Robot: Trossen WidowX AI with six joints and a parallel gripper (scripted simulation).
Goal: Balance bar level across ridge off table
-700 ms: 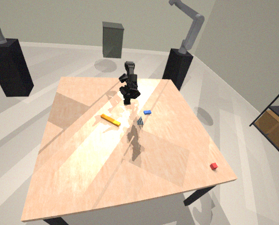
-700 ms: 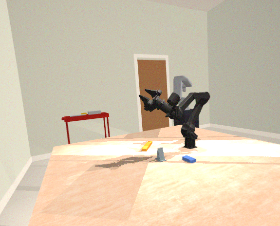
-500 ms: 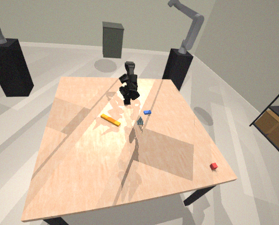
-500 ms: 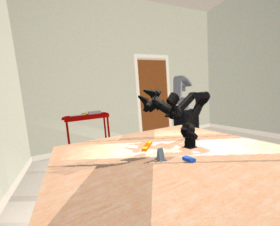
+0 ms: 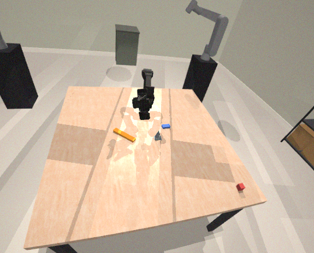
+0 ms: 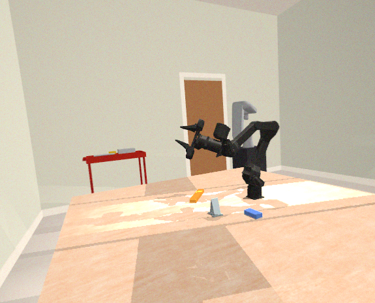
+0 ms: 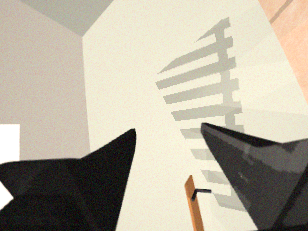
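My gripper tip is now 330 mm above the orange bar, 110 mm past it and 60 mm to the left of it. Also, from my gripper tip: red cube: 620 mm to the left, 400 mm ahead, 320 mm below; blue block: 330 mm below, 280 mm to the left, 180 mm behind.
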